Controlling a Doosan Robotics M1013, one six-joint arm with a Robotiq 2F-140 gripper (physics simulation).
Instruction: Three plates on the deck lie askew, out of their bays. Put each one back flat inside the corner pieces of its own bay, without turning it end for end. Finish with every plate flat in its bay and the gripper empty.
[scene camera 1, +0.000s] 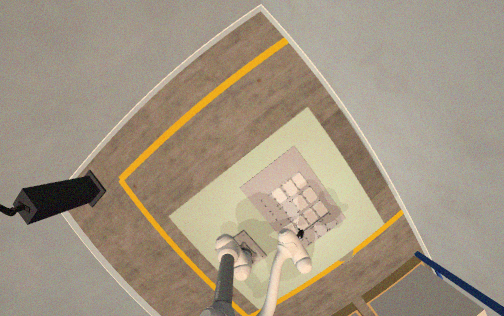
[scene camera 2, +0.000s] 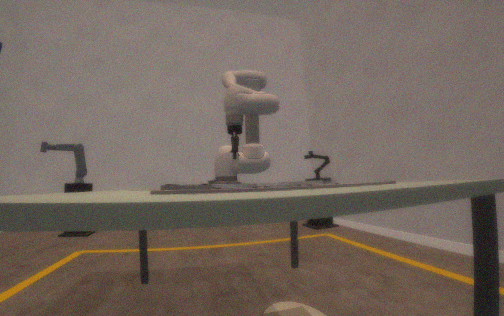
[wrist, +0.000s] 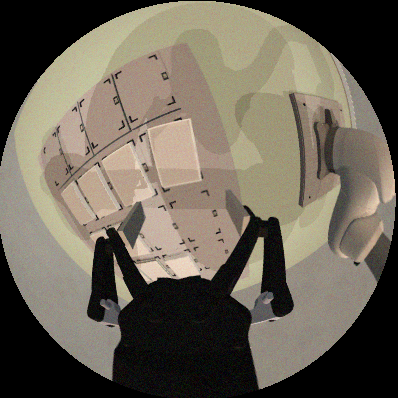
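Note:
My gripper is open and empty, above the deck. In the wrist view a large pale plate lies ahead of the fingers, turned askew against its black corner pieces. To its left a second plate, a third plate and a narrow plate lie in a row; I cannot tell whether each sits squarely. More plates show partly beyond the left finger and by the gripper body, such as one plate. In scene camera 1 several plates show small.
The deck lies on a pale green table. The arm's base plate and lower arm stand to the right in the wrist view. Bays with corner pieces show in the deck's far row. A black box stands off the table.

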